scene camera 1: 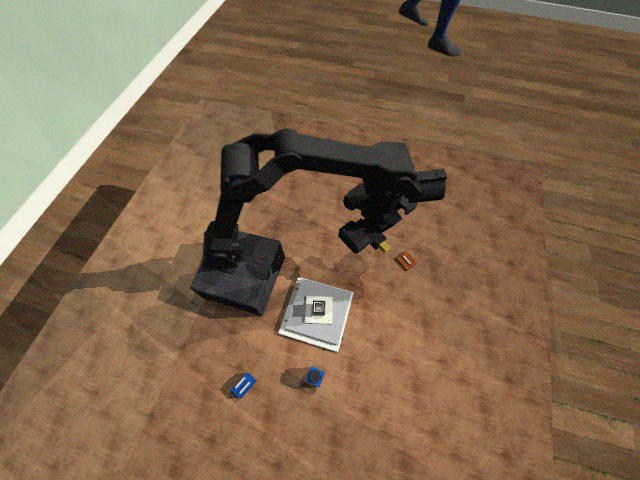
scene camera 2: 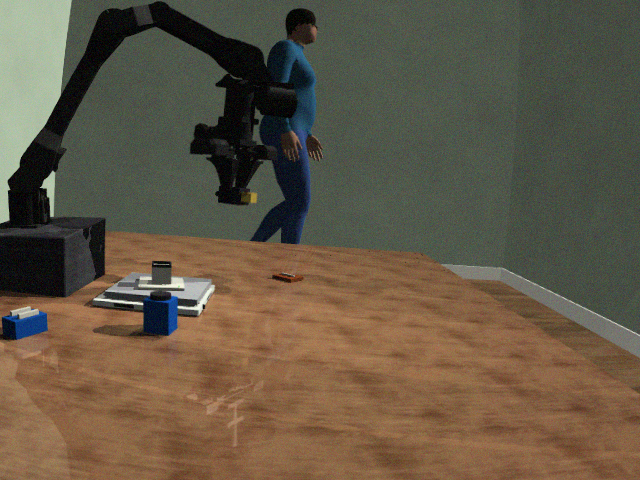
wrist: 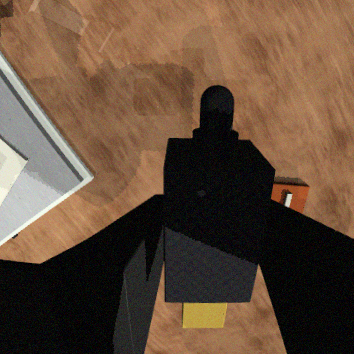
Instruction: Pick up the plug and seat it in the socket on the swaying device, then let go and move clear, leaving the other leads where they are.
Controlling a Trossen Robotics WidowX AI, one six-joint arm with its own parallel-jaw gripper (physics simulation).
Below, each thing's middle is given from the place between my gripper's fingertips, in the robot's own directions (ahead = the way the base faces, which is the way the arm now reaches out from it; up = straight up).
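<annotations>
My gripper is right at the plug point(wrist: 216, 188). The device point(scene camera 1: 318, 311) is 90 mm behind my hand, 180 mm to the right of it and 120 mm below it, and the orange lead point(wrist: 293, 195) is 110 mm ahead of my hand, 30 mm to the left of it and 150 mm below it.
</annotations>
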